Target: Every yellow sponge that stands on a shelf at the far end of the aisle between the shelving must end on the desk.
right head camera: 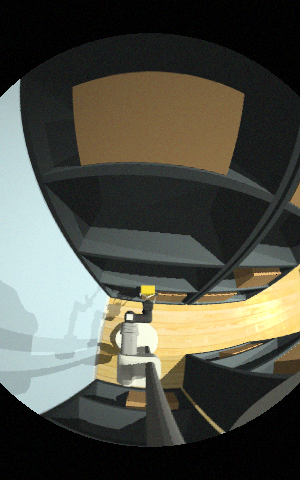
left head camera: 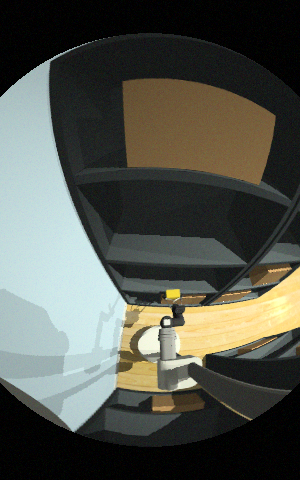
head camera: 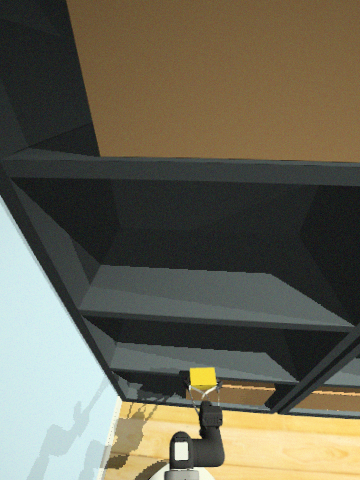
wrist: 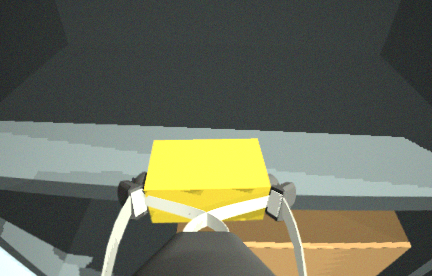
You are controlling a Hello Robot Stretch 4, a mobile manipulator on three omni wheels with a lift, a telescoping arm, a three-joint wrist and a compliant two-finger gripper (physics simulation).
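Seen in the pictures: gripper, fingertip midpoint: (right head camera: 147, 290) (left head camera: 171, 294) (head camera: 202, 379) (wrist: 206, 188); robot's base at its link origin: (right head camera: 137, 338) (left head camera: 158, 343).
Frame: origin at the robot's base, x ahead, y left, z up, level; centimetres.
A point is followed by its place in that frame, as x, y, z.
A yellow sponge (head camera: 202, 377) @[40.3, -8.9, 59.1] (left head camera: 173, 293) @[40.3, -9.6, 59.0] (right head camera: 147, 290) @[39.5, -9.1, 59.1] (wrist: 207, 165) @[40.3, -9.1, 59.1] is held between the two fingertips of my gripper (head camera: 203, 386) @[40.8, -9.0, 55.2] (wrist: 206, 188) @[40.8, -9.0, 55.2]. The gripper is shut on it, one fingertip against each side. In the wrist view the sponge hangs in front of the shelving, with a grey shelf board (wrist: 350, 165) @[47.2, -28.7, 50.6] behind it. In the head camera view the gripper and the sponge are low in the picture, at the front of the lower shelves. The desk does not show in these views.
Dark shelving (head camera: 215, 322) @[43.6, -10.9, 94.4] (left head camera: 185, 263) @[44.0, -10.8, 96.1] stands in front, with a large brown box (head camera: 225, 80) @[46.0, -6.6, 152.9] on an upper shelf and another brown box (wrist: 330, 227) @[48.0, -32.5, 31.9] lower down. A pale blue wall (head camera: 40, 310) @[41.9, 37.6, 104.2] runs along the left. More shelving (left head camera: 250, 365) @[-25.2, -52.1, 76.6] stands behind the arm, over the wooden floor (head camera: 280, 440) @[28.2, -55.2, -2.7].
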